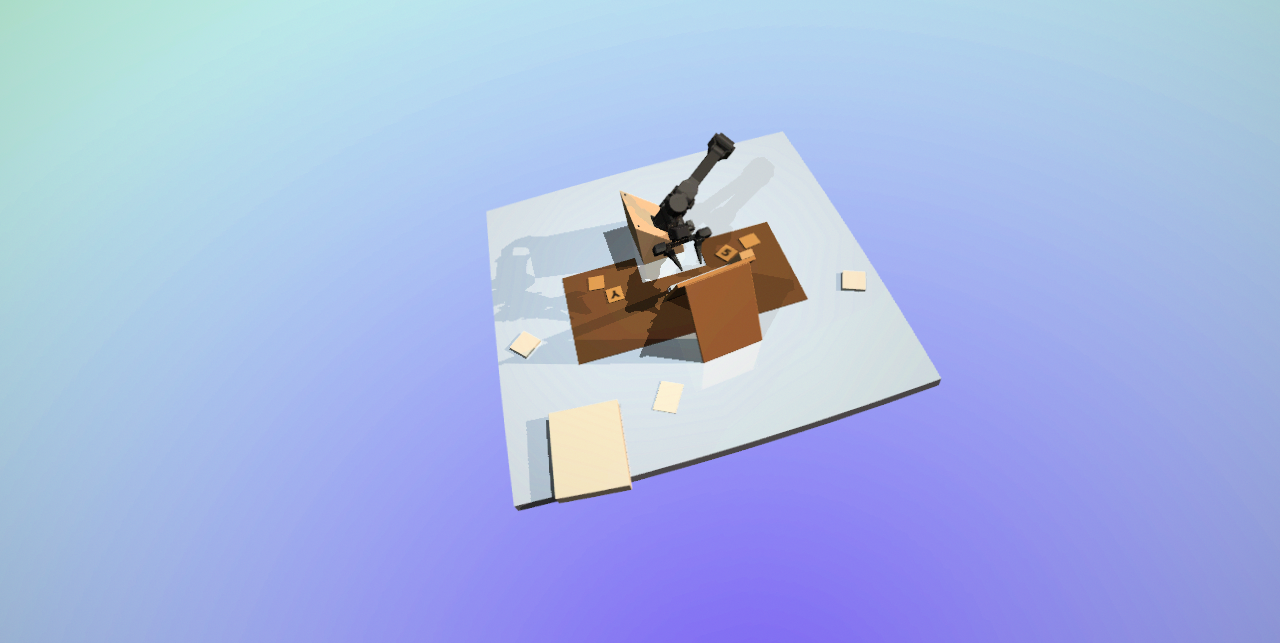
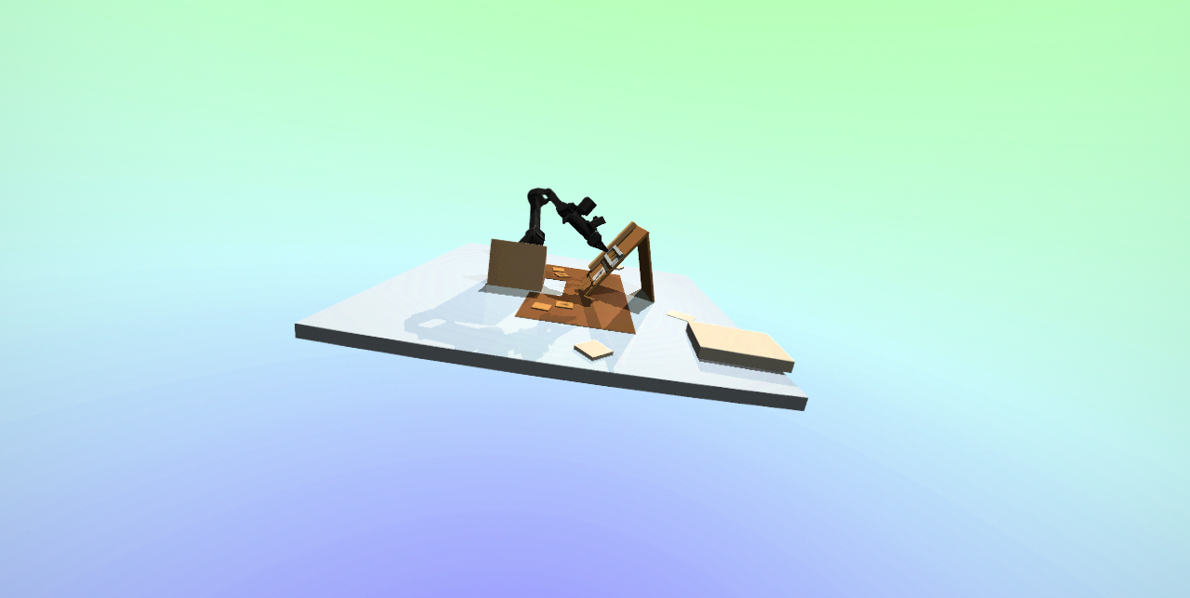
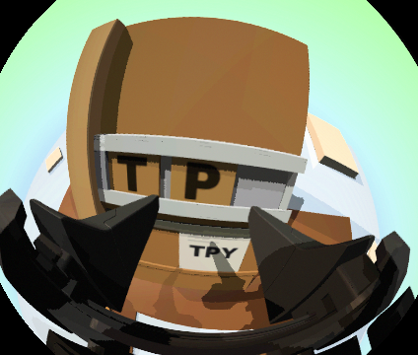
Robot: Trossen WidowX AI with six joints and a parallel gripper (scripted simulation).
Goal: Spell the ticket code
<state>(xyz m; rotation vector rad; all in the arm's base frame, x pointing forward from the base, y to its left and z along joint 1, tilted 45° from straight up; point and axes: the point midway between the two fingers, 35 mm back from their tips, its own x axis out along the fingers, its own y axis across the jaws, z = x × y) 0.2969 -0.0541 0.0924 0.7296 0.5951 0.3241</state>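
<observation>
The tan letter tile is 140 mm behind my gripper tip, 250 mm to the right of it and 180 mm below it. From my gripper tip the other things lie so: white ticket 10 mm behind, 20 mm to the right, 100 mm below; then dark brown mat 120 mm behind, 30 mm to the right, 180 mm below; then cream block 410 mm ahead, 450 mm to the right, 160 mm below.
</observation>
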